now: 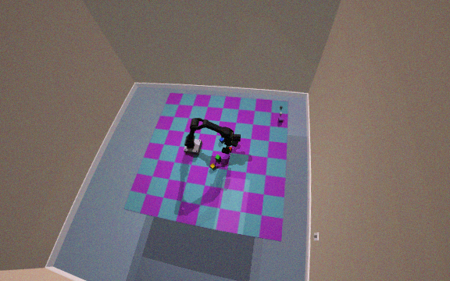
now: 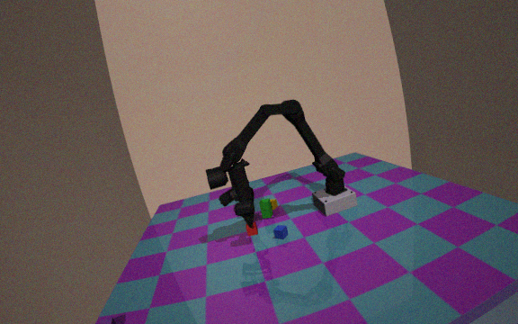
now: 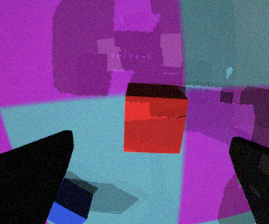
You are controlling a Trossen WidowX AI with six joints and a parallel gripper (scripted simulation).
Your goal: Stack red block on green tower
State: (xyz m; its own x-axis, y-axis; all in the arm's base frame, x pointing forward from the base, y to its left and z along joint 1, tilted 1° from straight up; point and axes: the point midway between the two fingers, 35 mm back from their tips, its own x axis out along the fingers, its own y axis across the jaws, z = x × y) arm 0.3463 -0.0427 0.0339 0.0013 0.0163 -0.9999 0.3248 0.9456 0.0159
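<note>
Now: the red block 30 mm below my gripper tip. Also, from my gripper tip: yellow block: 160 mm to the right, 140 mm behind, 30 mm below; blue block: 100 mm to the left, 70 mm behind, 30 mm below.
</note>
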